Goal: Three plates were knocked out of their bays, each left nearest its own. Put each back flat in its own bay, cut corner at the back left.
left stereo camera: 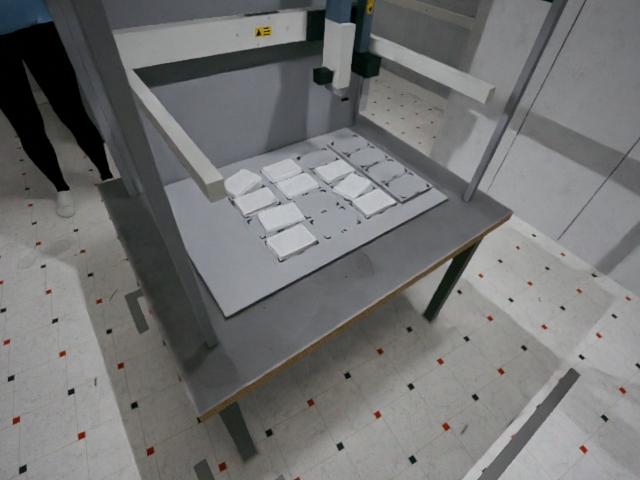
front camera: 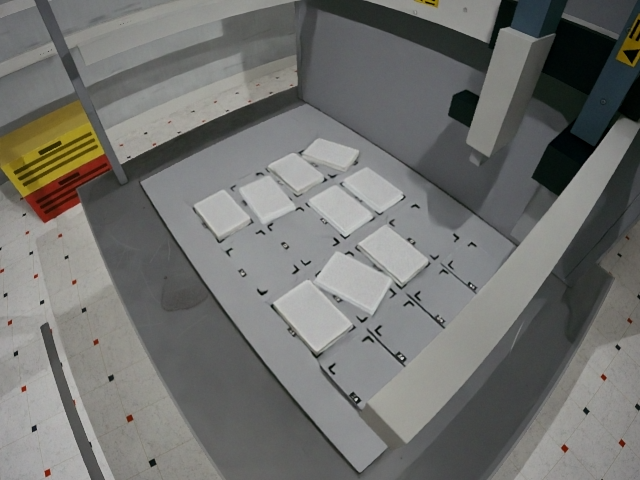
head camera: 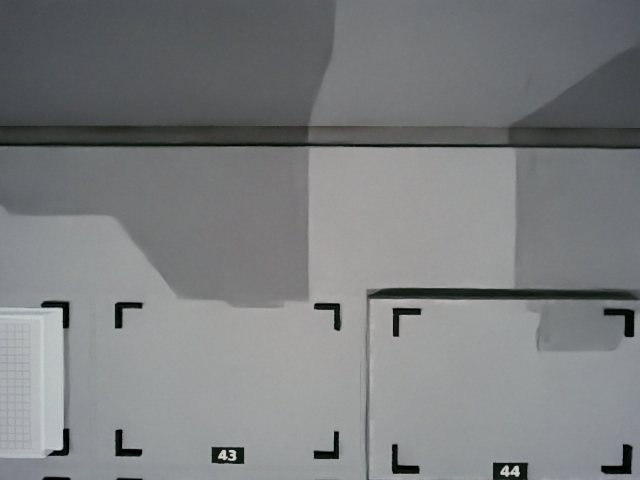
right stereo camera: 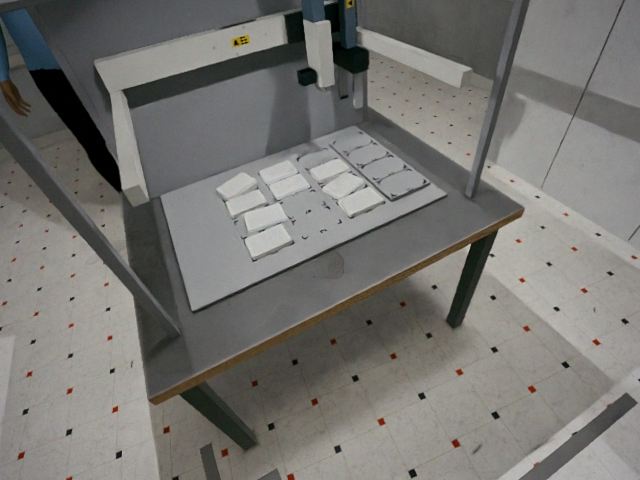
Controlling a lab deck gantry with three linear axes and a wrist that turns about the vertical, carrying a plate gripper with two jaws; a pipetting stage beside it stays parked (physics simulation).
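Places are measured from the robot's base along level axes (x left, y back, z up), in metres.
Where they show: gripper, fingertip midpoint: (left stereo camera: 352,105) (front camera: 531,224) (right stereo camera: 350,102); robot's base, origin of the base link: (left stereo camera: 280,261) (front camera: 194,209) (right stereo camera: 254,260).
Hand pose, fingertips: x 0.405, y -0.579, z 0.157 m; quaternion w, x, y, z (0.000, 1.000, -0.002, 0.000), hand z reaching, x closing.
Things, the pixels of their centre, and the offset from my fingertips. "spot": a spot on its surface instead.
- second white plate, body centre: (front camera: 266,198) (left stereo camera: 281,216) (right stereo camera: 265,217) dy +0.486, dx -0.256, dz -0.148 m
- third white plate, body centre: (front camera: 353,281) (right stereo camera: 343,185) (left stereo camera: 352,186) dy +0.192, dx -0.255, dz -0.149 m
- bay 43, surface spot: (head camera: 227,382) spot: dy +0.187, dx -0.042, dz -0.157 m
- raised board, surface spot: (head camera: 465,392) spot: dy +0.049, dx -0.042, dz -0.143 m
One white plate (front camera: 330,153) (left stereo camera: 242,181) (right stereo camera: 236,186) lies turned at the back of the left column; I cannot tell if it is flat. A second white plate (front camera: 267,198) (left stereo camera: 280,217) (right stereo camera: 265,218) in that column sits shifted right, baring corner marks on its left. A third white plate (front camera: 354,281) (left stereo camera: 353,186) (right stereo camera: 343,184) lies turned between two square-set plates in the third column. My gripper (right stereo camera: 350,100) hangs high at the deck's back right, jaws apart and empty, well away from these plates. It does not show in the head view. The cut corners are too small to tell.
Other white plates (front camera: 295,173) (front camera: 222,213) (front camera: 372,188) (front camera: 392,255) (front camera: 312,315) stand in bays. The head view shows bay 43 (head camera: 227,382) without a plate, beside a raised board (head camera: 465,392) with bay 44. The white pipetting stage (front camera: 496,98) (left stereo camera: 338,56) (right stereo camera: 319,54) hangs beside the gripper.
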